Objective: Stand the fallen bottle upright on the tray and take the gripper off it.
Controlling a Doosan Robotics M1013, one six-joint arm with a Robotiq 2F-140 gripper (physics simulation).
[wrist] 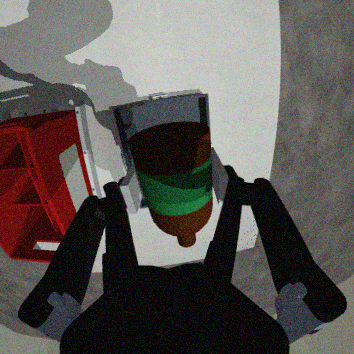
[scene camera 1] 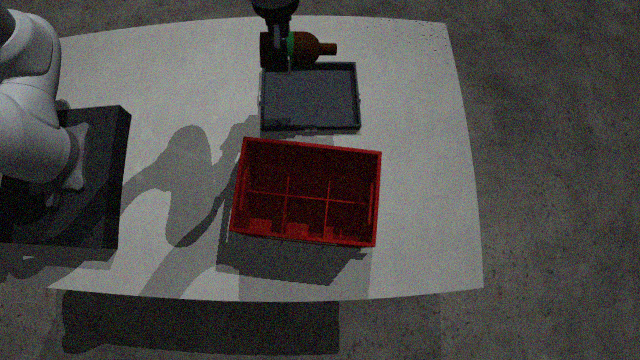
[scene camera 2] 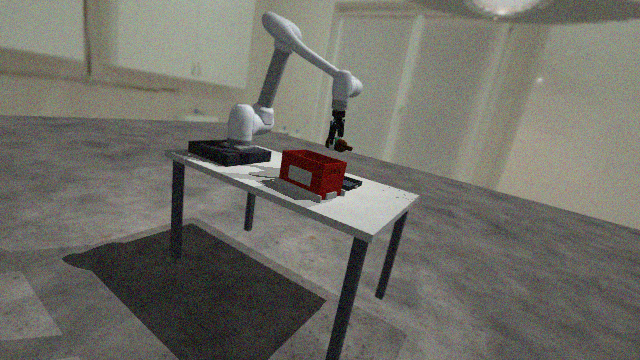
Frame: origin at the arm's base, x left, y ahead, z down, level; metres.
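Seen in the pictures: gripper, fingertip midpoint: [scene camera 2: 334, 149]; arm's base at its link origin: [scene camera 1: 60, 159] [scene camera 2: 238, 146].
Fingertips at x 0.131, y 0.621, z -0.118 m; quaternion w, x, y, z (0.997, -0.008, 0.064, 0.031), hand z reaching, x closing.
Observation:
Offsets run from my fingertips to a thing's top centre. Level surfaces: height alone.
The brown bottle @[dx -0.005, dy +0.031, dz -0.071 m] [scene camera 1: 306, 49] [scene camera 2: 342, 145] [wrist: 172, 150] with a green band lies horizontally in the air, well above the table. Its neck points right in scene camera 1. My gripper [scene camera 1: 284, 54] [scene camera 2: 335, 142] [wrist: 175, 162] is shut on the bottle's body around the green band, one pad on each side. The dark grey tray @[dx -0.008, dy +0.057, dz +0.162 m] [scene camera 1: 358, 95] [scene camera 2: 353, 184] [wrist: 160, 112] lies flat on the table below the bottle, and the bottle hides part of it in the wrist view. In scene camera 2 the red crate hides much of the tray.
A red crate @[dx -0.290, dy +0.023, dz +0.013 m] [scene camera 1: 310, 145] [scene camera 2: 332, 176] [wrist: 54, 150] with inner dividers stands close beside the tray, with high walls. The dark robot base block [scene camera 1: 105, 150] [scene camera 2: 230, 155] is at the other end of the white table @[dz +0.188 m] [scene camera 1: 425, 200] [scene camera 2: 380, 205].

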